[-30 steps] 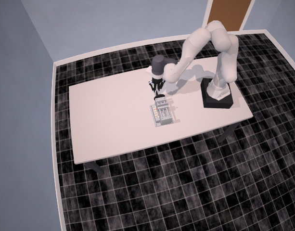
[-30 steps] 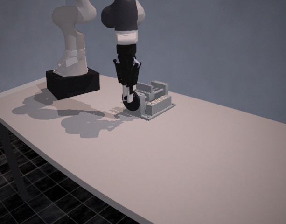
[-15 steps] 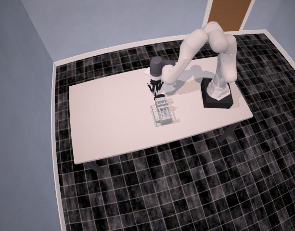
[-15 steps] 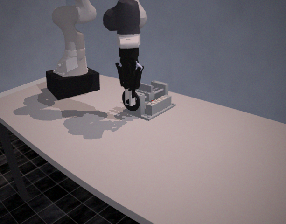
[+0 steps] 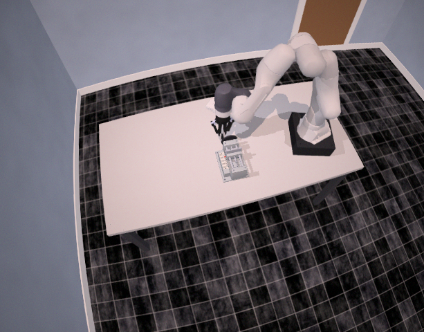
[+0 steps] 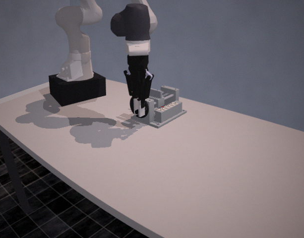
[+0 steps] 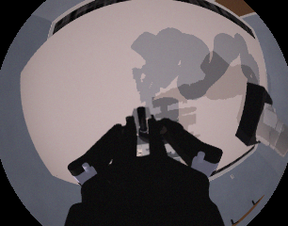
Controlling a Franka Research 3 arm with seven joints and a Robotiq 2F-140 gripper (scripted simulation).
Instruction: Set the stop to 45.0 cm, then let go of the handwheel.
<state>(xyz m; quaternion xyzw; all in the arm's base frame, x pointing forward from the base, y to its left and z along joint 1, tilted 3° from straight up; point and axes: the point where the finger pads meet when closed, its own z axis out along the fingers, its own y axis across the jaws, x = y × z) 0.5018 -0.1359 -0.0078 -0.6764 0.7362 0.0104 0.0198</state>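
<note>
Now: the grey stop fixture 10 mm behind my hand and 120 mm to the left of it. Round my hand: black handwheel (10 mm behind, 20 mm to the left, 20 mm below).
</note>
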